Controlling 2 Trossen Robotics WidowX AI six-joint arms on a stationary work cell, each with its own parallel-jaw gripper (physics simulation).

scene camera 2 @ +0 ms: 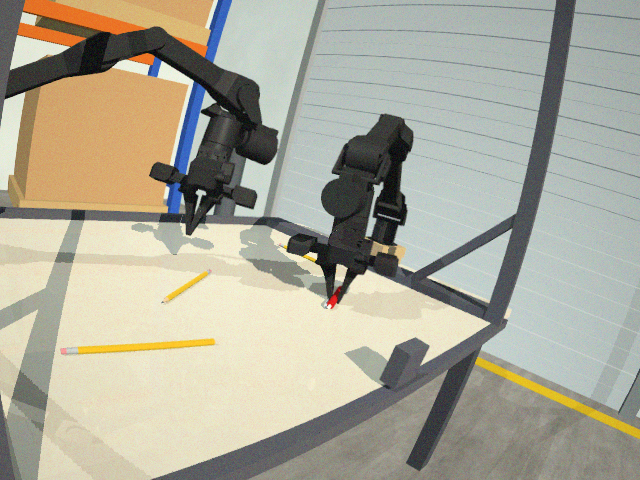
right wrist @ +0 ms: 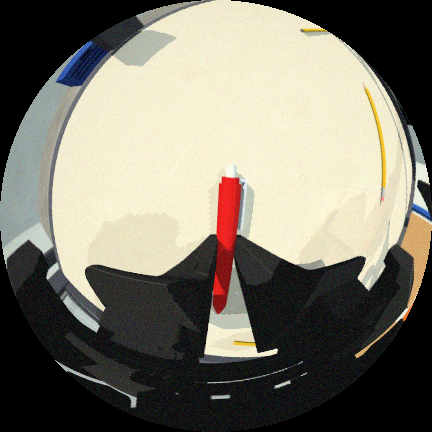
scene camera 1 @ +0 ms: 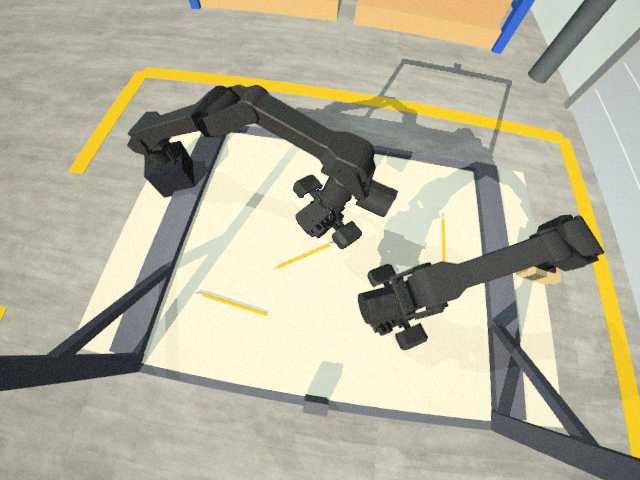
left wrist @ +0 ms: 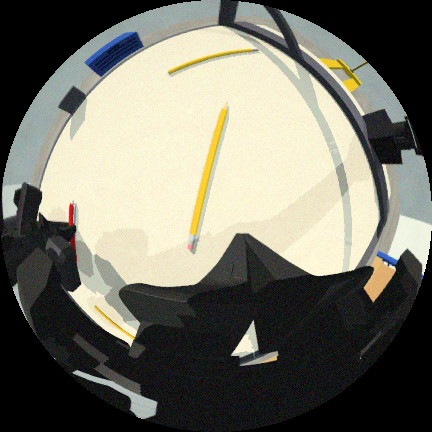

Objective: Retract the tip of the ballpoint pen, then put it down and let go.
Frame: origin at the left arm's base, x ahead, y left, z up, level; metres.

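Seen in the pictures: left gripper, fingertip midpoint: (scene camera 2: 188, 235) (scene camera 1: 317, 227) (left wrist: 240, 238); right gripper, fingertip midpoint: (scene camera 2: 333, 302) (right wrist: 224, 240) (left wrist: 73, 226); left arm's base at its link origin: (scene camera 1: 162, 157); right arm's base at its link origin: (scene camera 2: 382, 241).
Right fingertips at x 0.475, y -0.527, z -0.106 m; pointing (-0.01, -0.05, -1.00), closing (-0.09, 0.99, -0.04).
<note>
Offsets run from my right fingertips to a thing's top centre.
The ballpoint pen {0.014 m up, 0.018 m ahead, 0.003 m left} (scene camera 2: 334, 298) (left wrist: 71, 214) (right wrist: 228, 210) is red with a white push button and a pale clip. My right gripper (scene camera 2: 333, 300) (right wrist: 224, 240) is shut on its barrel. The pen lies nearly level, very close to the table top, its shadow right beside it in the right wrist view; whether it touches the table I cannot tell. The button end points away from the fingers there, and no writing point shows beyond the dark red cone at the other end. My left gripper (scene camera 2: 190, 232) (left wrist: 240, 238) is shut and empty, above the table.
One yellow pencil {0.009 m up, 0.164 m back, 0.196 m left} (scene camera 1: 302, 255) (scene camera 2: 186, 286) (left wrist: 209, 170) lies near my left gripper. A second pencil {0.007 m up, 0.372 m back, 0.119 m left} (scene camera 1: 235, 303) (scene camera 2: 139, 346) (left wrist: 212, 57) and a third pencil {0.007 m up, 0.232 m ahead, 0.134 m left} (scene camera 1: 443, 237) (scene camera 2: 297, 252) also lie on the table. A dark block {0.057 m up, 0.226 m back, 0.148 m right} (scene camera 1: 316, 404) (scene camera 2: 404, 363) sits at the table's edge.
</note>
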